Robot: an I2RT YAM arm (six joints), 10 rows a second.
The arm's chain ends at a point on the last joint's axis. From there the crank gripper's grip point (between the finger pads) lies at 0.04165 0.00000 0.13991 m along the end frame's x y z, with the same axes.
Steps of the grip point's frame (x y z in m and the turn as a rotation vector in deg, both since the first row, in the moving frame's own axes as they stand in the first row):
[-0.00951 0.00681 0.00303 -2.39 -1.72 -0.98]
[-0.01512 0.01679 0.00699 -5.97 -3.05 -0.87]
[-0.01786 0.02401 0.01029 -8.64 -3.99 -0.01]
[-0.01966 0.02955 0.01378 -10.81 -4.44 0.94]
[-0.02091 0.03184 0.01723 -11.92 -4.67 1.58]
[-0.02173 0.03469 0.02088 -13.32 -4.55 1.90]
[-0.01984 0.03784 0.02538 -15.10 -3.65 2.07]
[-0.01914 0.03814 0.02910 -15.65 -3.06 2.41]
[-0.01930 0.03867 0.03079 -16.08 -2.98 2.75]
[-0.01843 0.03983 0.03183 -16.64 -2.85 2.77]
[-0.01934 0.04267 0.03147 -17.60 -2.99 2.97]
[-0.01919 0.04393 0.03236 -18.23 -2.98 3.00]
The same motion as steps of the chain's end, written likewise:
[-0.00534 0.00163 0.00195 -2.39 -1.72 -0.98]
[-0.00774 0.00270 0.00570 -5.97 -3.05 -0.87]
[-0.00806 0.00280 0.00933 -8.64 -3.99 -0.01]
[-0.00855 0.00244 0.01354 -10.81 -4.44 0.94]
[-0.00905 0.00164 0.01746 -11.92 -4.67 1.58]
[-0.01004 0.00093 0.02197 -13.32 -4.55 1.90]
[-0.01026 -0.00025 0.02807 -15.10 -3.65 2.07]
[-0.01087 -0.00145 0.03253 -15.65 -3.06 2.41]
[-0.01109 -0.00215 0.03459 -16.08 -2.98 2.75]
[-0.01050 -0.00232 0.03611 -16.64 -2.85 2.77]
[-0.01094 -0.00186 0.03640 -17.60 -2.99 2.97]
[-0.01077 -0.00209 0.03778 -18.23 -2.98 3.00]

